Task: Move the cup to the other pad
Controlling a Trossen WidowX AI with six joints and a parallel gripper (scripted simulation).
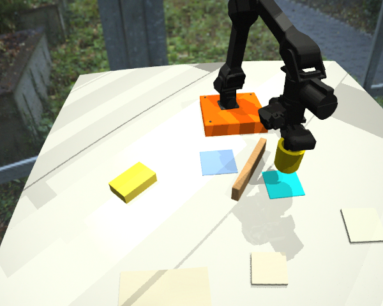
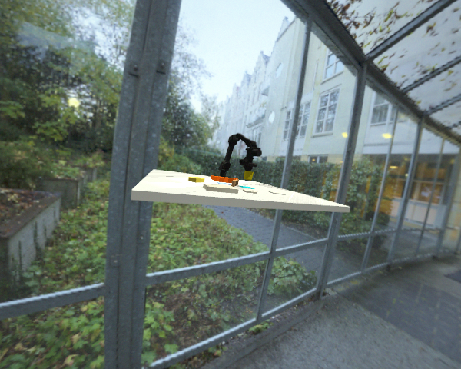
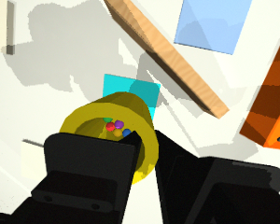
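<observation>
My gripper tip is now 30 mm short of the cyan pad and 110 mm above it. Round my gripper tip: wooden bar (30 mm behind, 80 mm to the right, 90 mm below); yellow cup (20 mm ahead).
</observation>
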